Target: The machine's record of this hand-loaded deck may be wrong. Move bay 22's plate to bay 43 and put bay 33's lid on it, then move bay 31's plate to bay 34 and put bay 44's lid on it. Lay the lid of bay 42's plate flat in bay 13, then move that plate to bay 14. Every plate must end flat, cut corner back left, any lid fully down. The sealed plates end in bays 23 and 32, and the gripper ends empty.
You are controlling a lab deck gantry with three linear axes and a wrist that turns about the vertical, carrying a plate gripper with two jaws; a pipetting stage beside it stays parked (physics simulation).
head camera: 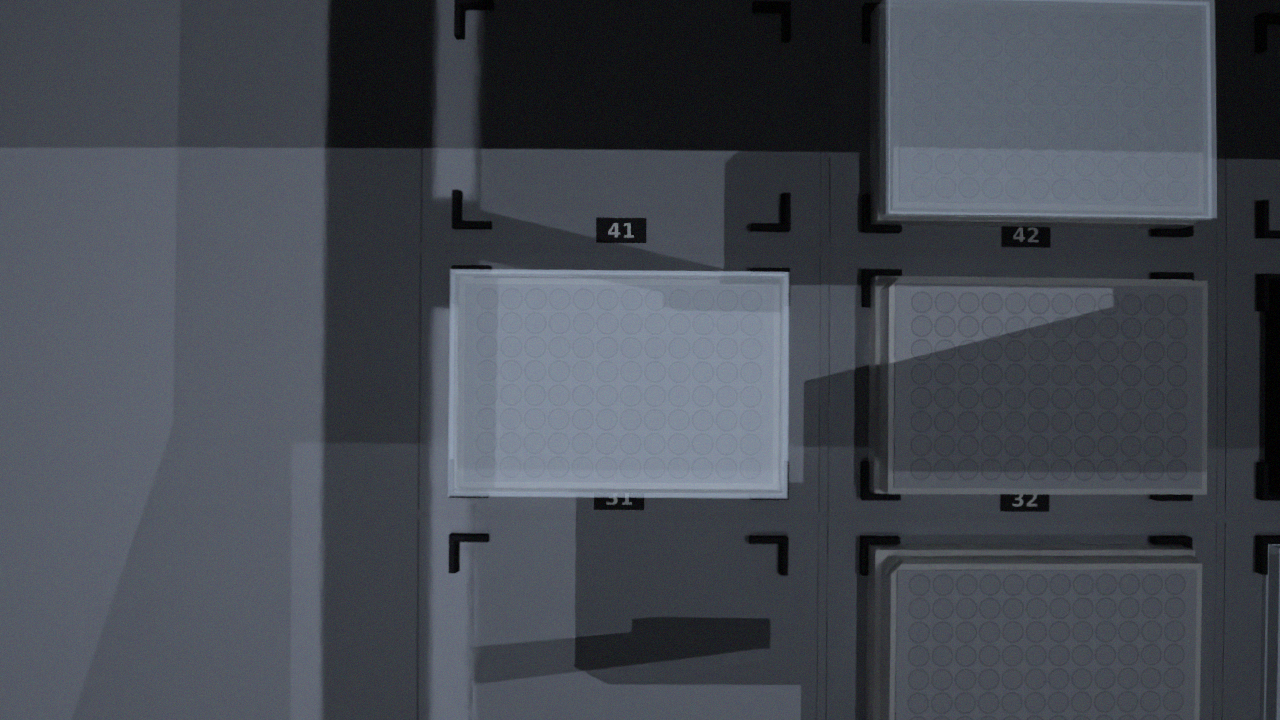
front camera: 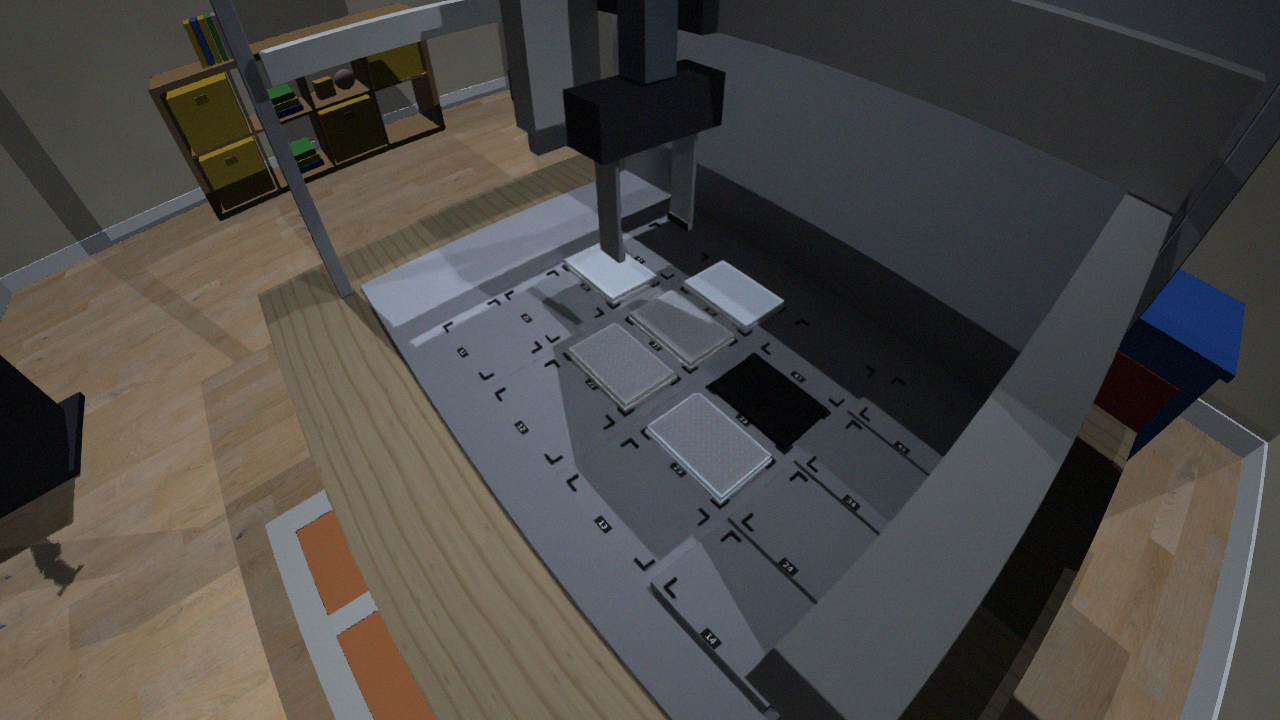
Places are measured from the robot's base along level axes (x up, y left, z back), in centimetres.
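Where they show: gripper, fingertip midpoint: (front camera: 647, 238); robot's base, origin of the base link: (front camera: 445, 327).
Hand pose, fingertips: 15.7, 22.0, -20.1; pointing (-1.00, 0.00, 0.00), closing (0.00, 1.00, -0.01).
Note:
Each offset is from my fingertips to the top centre of the thing, as dx, dy, dz. "*": to the spot under its first point.
My gripper (front camera: 646, 241) is open, its jaws wide apart and empty above the bay 31 area; it does not show in the head view. A pale plate with a bright clear rim {-14.1, +3.7, +13.7} (front camera: 590, 268) (head camera: 619, 383) lies in bay 31. A similar plate {-14.1, +14.4, -2.7} (front camera: 733, 295) (head camera: 1047, 107) is in bay 42. Greyer plates lie in bay 32, this one {-14.3, +3.7, -2.7} (front camera: 682, 328) (head camera: 1047, 385), and in bay 22, this one {-14.3, -7.0, -2.7} (front camera: 620, 365) (head camera: 1042, 640); the latter shows a cut back left corner. A clear-rimmed plate {-14.3, -7.0, -19.1} (front camera: 708, 445) lies in bay 23. A black flat piece {-14.9, +3.7, -19.1} (front camera: 769, 401) (head camera: 1271, 385) is in bay 33; its detail is too dark to tell.
Bays 43, 34, 44, 13 and 14 hold no visible plate in the front view. A raised pale ledge {* -15.7, -4.8, +34.0} (front camera: 501, 241) runs along the deck's left end. A grey beam (front camera: 1002, 465) crosses at the right. The parked stage's grey column (front camera: 547, 71) stands behind the gripper.

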